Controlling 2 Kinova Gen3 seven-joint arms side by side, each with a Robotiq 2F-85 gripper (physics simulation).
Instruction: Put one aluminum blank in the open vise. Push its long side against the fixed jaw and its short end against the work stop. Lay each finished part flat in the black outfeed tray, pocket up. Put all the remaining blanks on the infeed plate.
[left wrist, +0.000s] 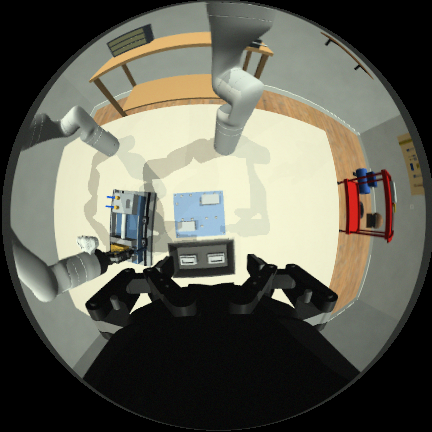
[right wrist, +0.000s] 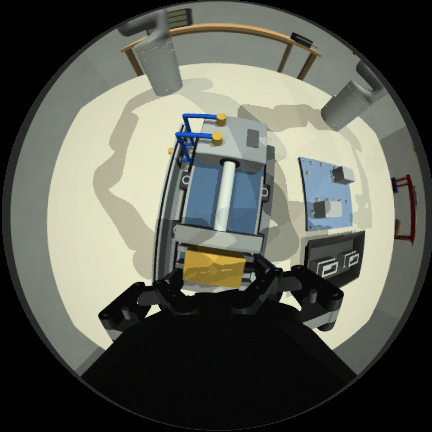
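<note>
The vise has a yellow block near its front end. My right gripper is open, its fingers spread on either side of the yellow block, low over the vise. What lies under the block and by the fingertips is partly hidden; I cannot tell if a blank is there. Two plain blanks lie on the blue infeed plate. Two finished parts lie flat, pocket up, in the black outfeed tray. My left gripper is open and empty, above the tray's front side.
Blue hoses rise at the vise's back left. The tray stands right of the vise, in front of the infeed plate. A pale lumpy object shows by the right arm. A wooden bench and a red cart stand beyond the table.
</note>
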